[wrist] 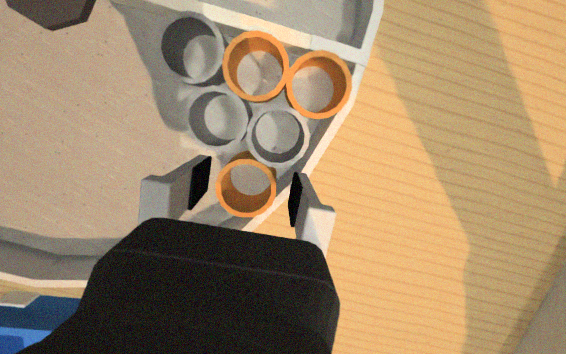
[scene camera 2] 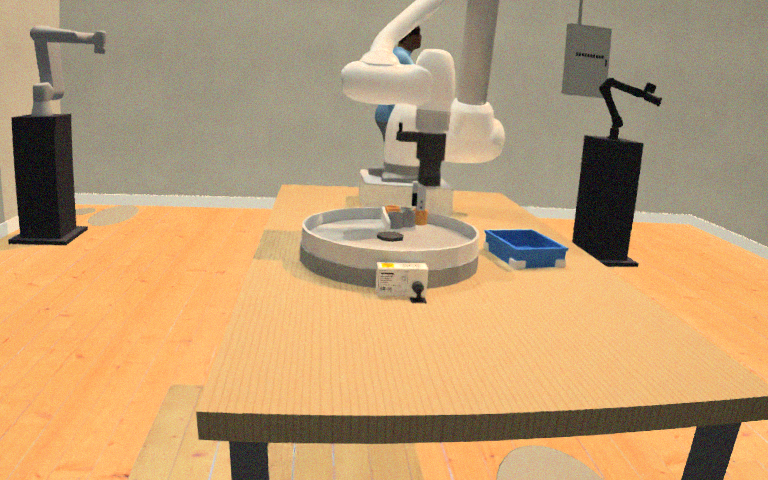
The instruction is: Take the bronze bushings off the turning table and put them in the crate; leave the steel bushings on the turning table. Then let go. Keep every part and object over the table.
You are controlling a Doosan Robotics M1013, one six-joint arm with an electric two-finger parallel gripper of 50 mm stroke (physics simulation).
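Places are measured from the arm's base along level axes (x ahead, y left, z up), in centimetres.
Where they show: gripper, fingertip midpoint: (wrist: 250, 181) (scene camera 2: 418, 208); arm's base at its link origin: (scene camera 2: 405, 179).
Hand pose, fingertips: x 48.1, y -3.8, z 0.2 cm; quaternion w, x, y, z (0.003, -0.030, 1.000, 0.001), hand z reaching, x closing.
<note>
Each offset is from my fingertips to the top centre of the thing. "pt": to the spot under its first point.
My gripper (scene camera 2: 420, 210) (wrist: 250, 181) is open. Its fingers stand on either side of one bronze bushing @[dx +0.2, dy +0.7, dz -0.4 cm] (scene camera 2: 421, 217) (wrist: 243, 203), with gaps beside it in the wrist view. This bushing stands upright on the turning table (scene camera 2: 339, 259) (wrist: 65, 165), near its rim. Two more bronze bushings, one @[dx +1.2, dy -6.6, dz -0.4 cm] (wrist: 245, 47) beside the other @[dx -2.6, dy -6.5, dz -0.4 cm] (wrist: 342, 85), stand by the divider wall. Three steel bushings, one at the upper left (wrist: 171, 47), one below it @[dx +2.9, dy -3.1, dz -0.4 cm] (wrist: 200, 120) and one near the rim (wrist: 277, 153), stand between and beside the bronze ones. The blue crate @[dx +12.1, dy +26.3, dz -4.5 cm] (scene camera 2: 526, 255) (wrist: 35, 317) is right of the turning table in the scene view; its floor is hidden.
A dark hub @[dx +15.8, dy -9.2, dz -3.4 cm] (scene camera 2: 390, 236) (wrist: 52, 12) sits at the turning table's middle. A pale divider wall (scene camera 2: 385, 219) (wrist: 280, 31) rises beside the bushings. A white labelled box @[pt dx +41.2, dy -11.2, dz -6.8 cm] (scene camera 2: 395, 283) and a small black stand (scene camera 2: 417, 288) are in front of the turning table. A person (scene camera 2: 403, 54) is behind the arm.
</note>
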